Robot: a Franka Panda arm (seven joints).
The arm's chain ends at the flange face. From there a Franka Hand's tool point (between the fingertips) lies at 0.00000 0.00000 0.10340 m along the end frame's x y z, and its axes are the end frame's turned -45 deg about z.
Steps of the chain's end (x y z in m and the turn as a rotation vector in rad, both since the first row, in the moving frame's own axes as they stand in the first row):
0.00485, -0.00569, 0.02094, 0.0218, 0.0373, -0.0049
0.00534, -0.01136, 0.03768, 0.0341, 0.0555, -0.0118
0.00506, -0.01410, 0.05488, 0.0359, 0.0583, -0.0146
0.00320, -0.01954, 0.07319, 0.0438, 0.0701, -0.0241
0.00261, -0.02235, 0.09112, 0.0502, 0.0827, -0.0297
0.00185, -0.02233, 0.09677, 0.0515, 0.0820, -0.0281
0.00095, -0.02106, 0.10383, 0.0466, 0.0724, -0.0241
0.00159, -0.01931, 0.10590, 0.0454, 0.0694, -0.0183
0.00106, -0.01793, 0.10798, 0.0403, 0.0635, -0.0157
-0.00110, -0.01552, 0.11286, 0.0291, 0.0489, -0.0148
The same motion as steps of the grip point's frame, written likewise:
0.01178, 0.00053, 0.02084, -0.0110, 0.0418, -0.0049
0.01836, -0.00273, 0.03746, -0.0151, 0.0634, -0.0118
0.02044, -0.00481, 0.05464, -0.0158, 0.0666, -0.0146
0.02442, -0.00973, 0.07284, -0.0186, 0.0805, -0.0241
0.02739, -0.01173, 0.09064, -0.0230, 0.0940, -0.0297
0.02687, -0.01239, 0.09629, -0.0216, 0.0944, -0.0281
0.02428, -0.01244, 0.10345, -0.0182, 0.0841, -0.0241
0.02318, -0.01085, 0.10554, -0.0170, 0.0812, -0.0183
0.02102, -0.01029, 0.10769, -0.0164, 0.0734, -0.0157
0.01591, -0.01035, 0.11269, -0.0140, 0.0552, -0.0148

